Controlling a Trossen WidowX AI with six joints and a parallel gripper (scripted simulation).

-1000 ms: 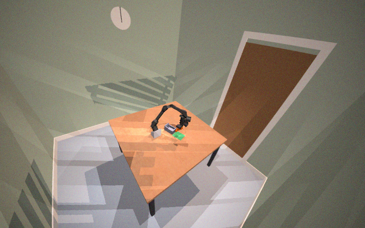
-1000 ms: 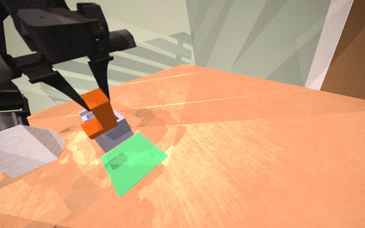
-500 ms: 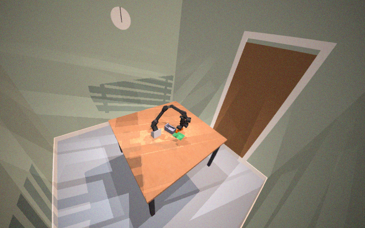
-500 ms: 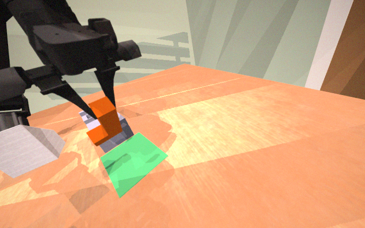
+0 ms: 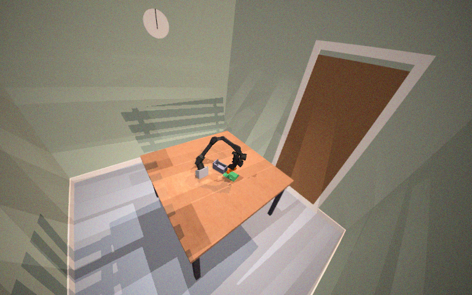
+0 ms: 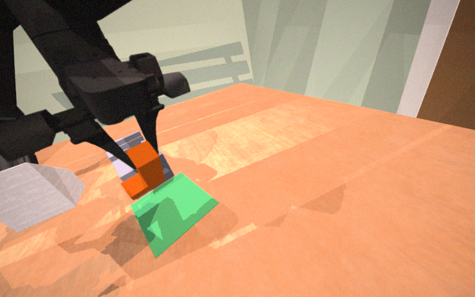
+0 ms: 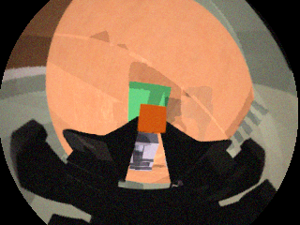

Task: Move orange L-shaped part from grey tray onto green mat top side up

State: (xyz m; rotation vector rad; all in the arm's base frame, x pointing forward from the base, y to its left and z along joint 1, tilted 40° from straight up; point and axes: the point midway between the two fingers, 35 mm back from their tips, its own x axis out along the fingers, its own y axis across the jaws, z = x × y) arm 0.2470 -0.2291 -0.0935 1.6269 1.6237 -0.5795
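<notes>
Right now the green mat is 20 mm to the left of my gripper tip and 130 mm below it. Also, from my gripper tip: orange L-shaped part 20 mm behind, 30 mm to the left, 30 mm below.
</notes>
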